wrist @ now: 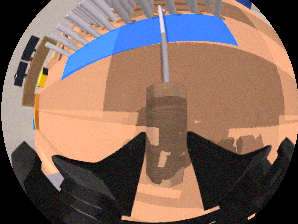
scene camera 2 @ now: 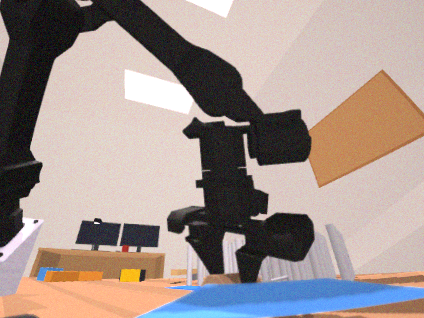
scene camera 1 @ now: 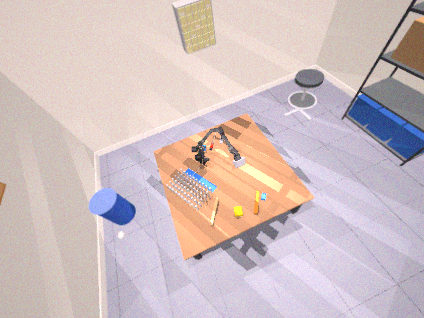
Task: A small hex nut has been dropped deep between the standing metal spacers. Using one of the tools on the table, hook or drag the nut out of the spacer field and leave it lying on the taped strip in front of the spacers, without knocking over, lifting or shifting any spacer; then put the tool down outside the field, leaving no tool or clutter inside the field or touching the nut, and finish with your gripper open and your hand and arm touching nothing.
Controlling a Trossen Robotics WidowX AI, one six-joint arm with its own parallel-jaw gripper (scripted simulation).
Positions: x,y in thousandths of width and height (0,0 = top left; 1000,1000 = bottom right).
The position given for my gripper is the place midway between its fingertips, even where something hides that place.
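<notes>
My gripper (scene camera 2: 553,917) can be seen, and you'd find it in the wrist view (wrist: 559,609) too, and then there's a blue taped strip (wrist: 482,145).
</notes>
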